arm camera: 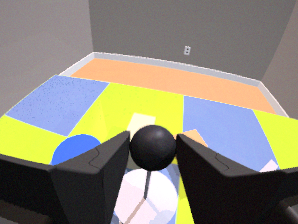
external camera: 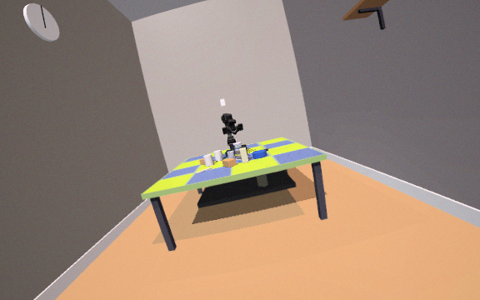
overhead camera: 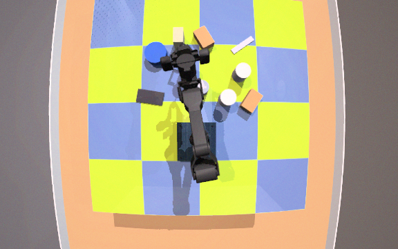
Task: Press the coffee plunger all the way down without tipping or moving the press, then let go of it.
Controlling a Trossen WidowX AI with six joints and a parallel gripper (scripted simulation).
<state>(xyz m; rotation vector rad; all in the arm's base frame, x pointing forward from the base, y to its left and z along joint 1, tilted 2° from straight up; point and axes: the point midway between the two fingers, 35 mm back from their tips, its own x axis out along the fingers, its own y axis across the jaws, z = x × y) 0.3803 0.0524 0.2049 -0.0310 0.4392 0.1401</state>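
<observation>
My gripper tip is now 1 cm past the coffee press, 1 cm to the right of it and 12 cm above it. Also, from my gripper tip: dark flat slab 17 cm behind, 21 cm to the left, 24 cm below; blue cylinder 7 cm ahead, 16 cm to the left, 22 cm below; white strip 11 cm ahead, 32 cm to the right, 24 cm below.
</observation>
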